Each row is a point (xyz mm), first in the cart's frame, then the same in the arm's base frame.
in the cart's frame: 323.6 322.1 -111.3
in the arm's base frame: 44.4 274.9 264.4
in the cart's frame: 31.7 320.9 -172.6
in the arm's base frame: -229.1 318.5 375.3
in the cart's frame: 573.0 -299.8 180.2
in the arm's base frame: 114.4 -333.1 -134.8
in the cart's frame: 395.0 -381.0 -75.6
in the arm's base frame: -151.3 -183.3 -238.0
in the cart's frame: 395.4 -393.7 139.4
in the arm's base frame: -88.7 -360.9 -133.6
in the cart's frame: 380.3 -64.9 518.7
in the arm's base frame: 142.3 -459.2 301.3
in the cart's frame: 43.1 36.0 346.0
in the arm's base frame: -166.2 -265.7 446.4
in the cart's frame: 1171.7 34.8 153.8
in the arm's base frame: 754.7 -98.8 -212.9
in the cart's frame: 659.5 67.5 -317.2
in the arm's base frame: 174.8 286.2 -186.0
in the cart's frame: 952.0 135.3 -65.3
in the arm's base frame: 533.7 132.8 -150.6
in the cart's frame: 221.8 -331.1 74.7
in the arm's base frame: -235.9 -273.9 -38.8
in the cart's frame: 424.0 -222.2 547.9
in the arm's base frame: 129.3 -578.1 186.4
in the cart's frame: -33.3 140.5 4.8
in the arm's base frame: -299.2 66.9 376.3
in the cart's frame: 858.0 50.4 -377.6
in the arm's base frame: 322.0 326.2 -327.7
